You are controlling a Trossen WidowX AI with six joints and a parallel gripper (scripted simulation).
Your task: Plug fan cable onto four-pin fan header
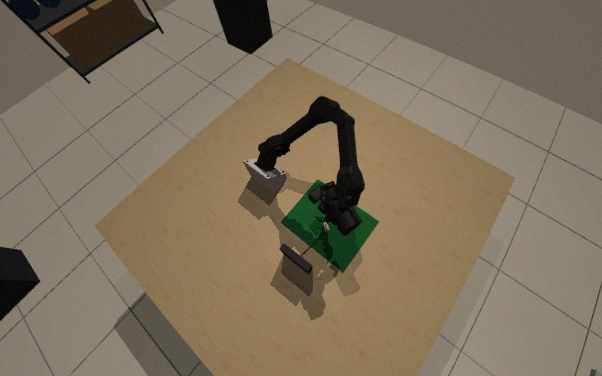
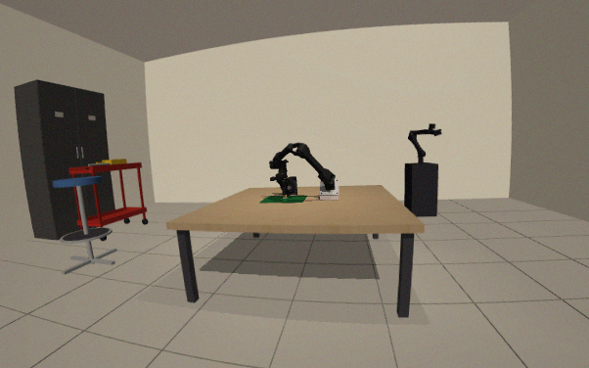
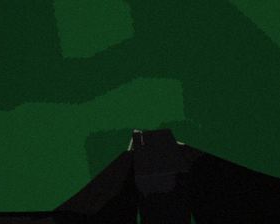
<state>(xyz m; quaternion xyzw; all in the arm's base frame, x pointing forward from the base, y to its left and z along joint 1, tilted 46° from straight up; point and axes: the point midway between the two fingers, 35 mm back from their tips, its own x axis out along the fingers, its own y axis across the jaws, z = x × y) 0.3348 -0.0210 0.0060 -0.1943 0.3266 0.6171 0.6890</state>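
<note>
The white four-pin header is 60 mm below my gripper tip and 30 mm to the right of it. Round my gripper tip: black fan: 190 mm to the right, 10 mm below, 10 mm behind; then black fan plug: 10 mm to the right, 10 mm above; then green board: 80 mm below.
</note>
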